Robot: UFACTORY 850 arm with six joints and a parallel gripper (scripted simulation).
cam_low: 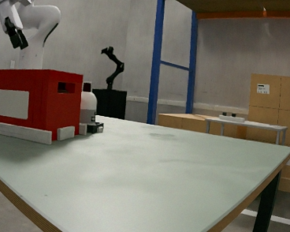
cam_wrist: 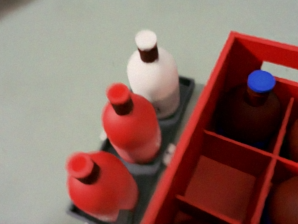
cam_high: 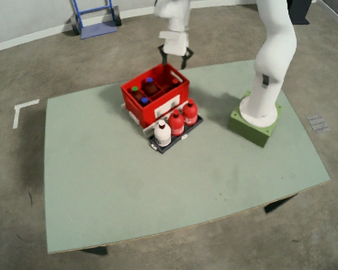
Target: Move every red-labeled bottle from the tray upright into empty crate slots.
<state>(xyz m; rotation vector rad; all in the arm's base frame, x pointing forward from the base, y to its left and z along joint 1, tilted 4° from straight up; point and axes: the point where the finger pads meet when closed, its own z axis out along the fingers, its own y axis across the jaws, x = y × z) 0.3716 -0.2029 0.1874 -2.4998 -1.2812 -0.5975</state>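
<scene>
The white bottle lies 9 cm ahead of my hand, 23 cm to the left of it and 18 cm below it. Round my hand: red crate (9 cm ahead, 1 cm to the left, 18 cm below); dark grey tray (2 cm ahead, 18 cm to the left, 25 cm below); red-capped bottle (5 cm behind, 14 cm to the left, 18 cm below).
</scene>
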